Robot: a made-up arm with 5 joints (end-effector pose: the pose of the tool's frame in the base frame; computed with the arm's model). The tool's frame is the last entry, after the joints. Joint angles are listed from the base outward.
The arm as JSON. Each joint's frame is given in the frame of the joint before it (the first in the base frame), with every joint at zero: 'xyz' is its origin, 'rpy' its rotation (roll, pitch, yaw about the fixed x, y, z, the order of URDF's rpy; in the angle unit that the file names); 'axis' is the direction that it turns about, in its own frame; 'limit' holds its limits. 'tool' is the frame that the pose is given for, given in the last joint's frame.
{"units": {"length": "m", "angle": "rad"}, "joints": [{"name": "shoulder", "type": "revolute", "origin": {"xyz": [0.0, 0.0, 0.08], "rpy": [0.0, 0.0, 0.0]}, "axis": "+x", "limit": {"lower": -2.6, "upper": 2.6}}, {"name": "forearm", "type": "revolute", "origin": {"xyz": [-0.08, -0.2, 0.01], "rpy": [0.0, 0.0, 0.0]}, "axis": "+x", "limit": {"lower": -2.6, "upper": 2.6}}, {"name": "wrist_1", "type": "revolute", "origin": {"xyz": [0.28, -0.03, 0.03], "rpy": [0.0, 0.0, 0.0]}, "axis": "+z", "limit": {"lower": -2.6, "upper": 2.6}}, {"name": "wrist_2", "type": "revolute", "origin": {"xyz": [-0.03, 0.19, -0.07], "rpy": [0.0, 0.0, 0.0]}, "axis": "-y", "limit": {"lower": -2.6, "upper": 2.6}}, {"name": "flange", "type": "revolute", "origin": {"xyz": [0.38, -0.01, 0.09], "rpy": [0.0, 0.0, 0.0]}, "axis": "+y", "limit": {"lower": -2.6, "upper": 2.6}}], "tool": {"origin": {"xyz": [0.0, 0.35, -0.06], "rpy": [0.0, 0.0, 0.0]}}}
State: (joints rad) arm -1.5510 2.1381 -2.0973 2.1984 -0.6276
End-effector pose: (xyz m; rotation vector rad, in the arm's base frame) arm 0.8127 -0.1700 0.4895 -2.0912 -1.1341 -0.7163
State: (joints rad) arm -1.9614 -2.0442 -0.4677 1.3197 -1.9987
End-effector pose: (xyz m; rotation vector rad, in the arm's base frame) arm 0.4092 -0.5235 0.3436 -0.4952 -1.2031 -2.4709
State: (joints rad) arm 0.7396 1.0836 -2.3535 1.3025 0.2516
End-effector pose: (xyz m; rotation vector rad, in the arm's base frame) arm 0.5504 -0.3576 -0.5431 -0.0496 1.2055 -1.5060
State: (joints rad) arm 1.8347 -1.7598 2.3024 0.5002 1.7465
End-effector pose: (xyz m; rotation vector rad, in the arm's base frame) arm -0.3303 -0.2047 0.0684 -1.3471 0.5433 1.9422
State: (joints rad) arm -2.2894 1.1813 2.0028 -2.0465 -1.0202
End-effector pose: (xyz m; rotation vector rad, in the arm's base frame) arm -0.2079 -0.4471 0.3910 -1.6902 1.7251 1.3683
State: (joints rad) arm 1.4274 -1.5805 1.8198 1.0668 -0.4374
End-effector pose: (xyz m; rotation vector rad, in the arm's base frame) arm -0.3468 -0.0177 0.2164 1.2239 -0.9093 1.4753
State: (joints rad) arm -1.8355 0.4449 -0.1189 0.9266 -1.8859
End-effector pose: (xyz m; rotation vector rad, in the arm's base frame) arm 0.4075 0.5164 -0.1337 -0.4458 -2.2695 1.8557
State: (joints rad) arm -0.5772 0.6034 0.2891 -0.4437 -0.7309
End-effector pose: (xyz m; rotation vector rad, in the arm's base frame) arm 0.4024 0.4255 0.0335 0.0674 -0.2890 0.2834
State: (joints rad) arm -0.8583 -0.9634 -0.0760 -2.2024 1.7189
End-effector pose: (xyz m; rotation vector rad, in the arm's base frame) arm 0.1011 -0.5955 -0.1666 -0.8965 -1.6115 2.0110
